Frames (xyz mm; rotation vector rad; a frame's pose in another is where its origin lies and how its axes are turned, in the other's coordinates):
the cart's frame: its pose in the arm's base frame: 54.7 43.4 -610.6 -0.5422 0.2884 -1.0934
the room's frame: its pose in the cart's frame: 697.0 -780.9 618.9 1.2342 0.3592 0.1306
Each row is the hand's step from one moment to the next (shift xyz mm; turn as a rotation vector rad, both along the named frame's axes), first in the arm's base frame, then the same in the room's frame.
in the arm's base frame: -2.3 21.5 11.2 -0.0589 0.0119 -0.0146
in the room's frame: -21.5 11.2 -2.3 -0.0370 -0.0492 0.0063
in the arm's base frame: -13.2 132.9 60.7 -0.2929 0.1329 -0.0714
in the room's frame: -129.8 65.0 -21.1 -0.2426 -0.2227 -0.0076
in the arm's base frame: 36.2 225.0 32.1 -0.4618 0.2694 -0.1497
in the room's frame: -168.1 110.6 -111.6 -0.4195 -0.3566 -0.0718
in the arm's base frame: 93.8 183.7 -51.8 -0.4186 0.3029 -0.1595
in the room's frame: -80.4 90.8 -174.7 -0.4200 -0.3209 -0.1144
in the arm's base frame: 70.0 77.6 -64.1 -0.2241 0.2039 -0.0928
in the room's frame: -5.6 35.3 -117.3 -0.2558 -0.1643 -0.0892
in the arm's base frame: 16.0 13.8 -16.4 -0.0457 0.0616 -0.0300
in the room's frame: 2.3 5.9 -26.0 -0.0649 -0.0345 -0.0372
